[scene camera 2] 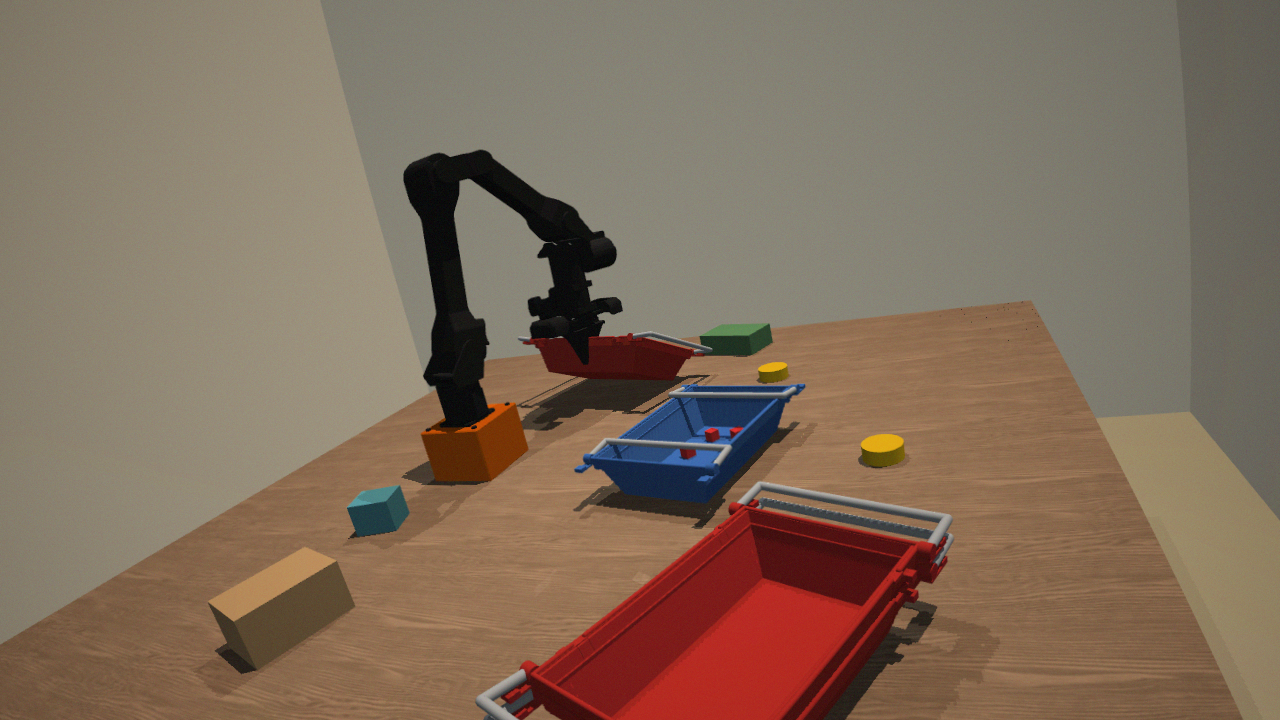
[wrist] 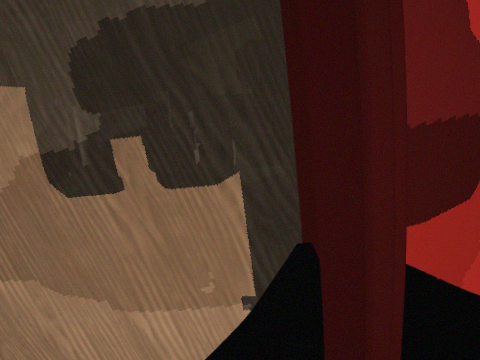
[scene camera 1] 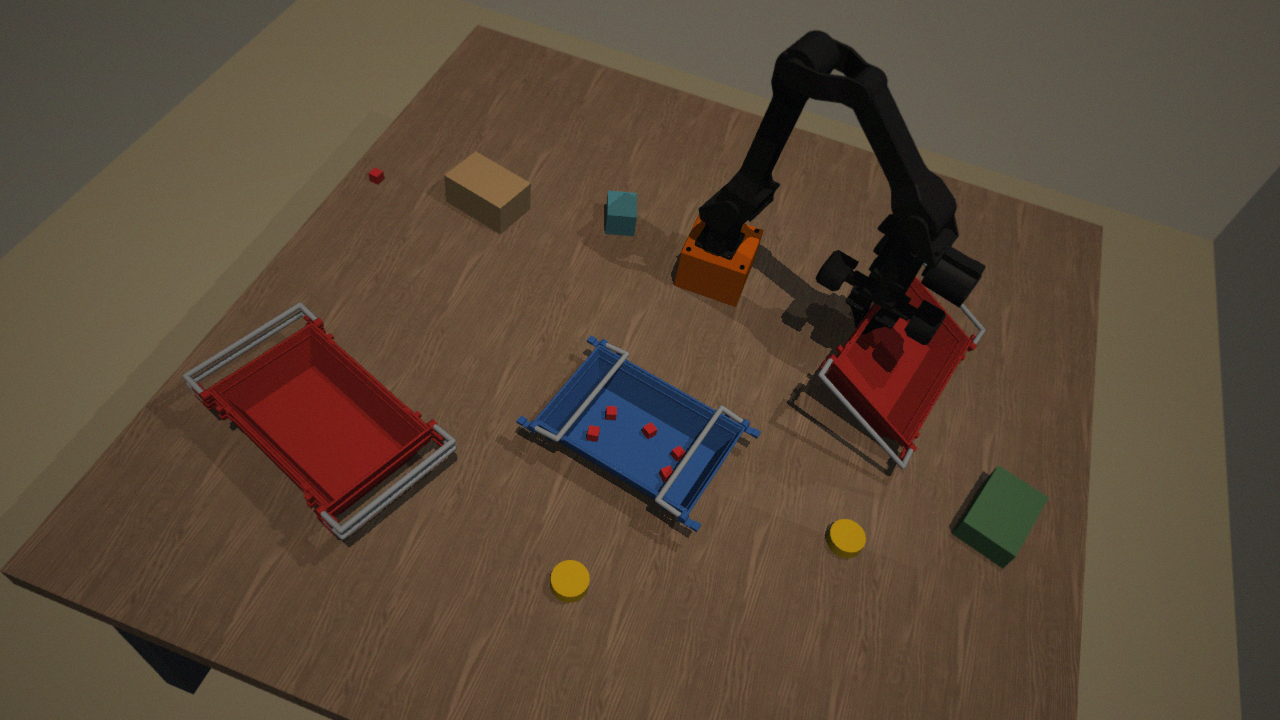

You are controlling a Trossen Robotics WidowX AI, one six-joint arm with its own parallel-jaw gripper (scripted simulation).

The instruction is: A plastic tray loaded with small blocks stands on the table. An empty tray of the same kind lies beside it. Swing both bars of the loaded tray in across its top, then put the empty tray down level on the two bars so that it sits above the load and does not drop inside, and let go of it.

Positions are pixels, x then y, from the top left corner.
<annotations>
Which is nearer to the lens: the teal cube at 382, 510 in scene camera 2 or the green box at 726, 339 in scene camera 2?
The teal cube.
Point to a teal cube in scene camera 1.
621, 209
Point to a green box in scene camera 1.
At 997, 522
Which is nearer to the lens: the red tray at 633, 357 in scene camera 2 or the teal cube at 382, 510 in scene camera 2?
The teal cube.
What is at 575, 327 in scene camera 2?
The gripper.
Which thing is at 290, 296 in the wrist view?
The gripper.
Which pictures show the gripper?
Scene camera 2, the wrist view and scene camera 1: all of them.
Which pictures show the teal cube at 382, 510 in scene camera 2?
Scene camera 2 and scene camera 1 only.
</annotations>
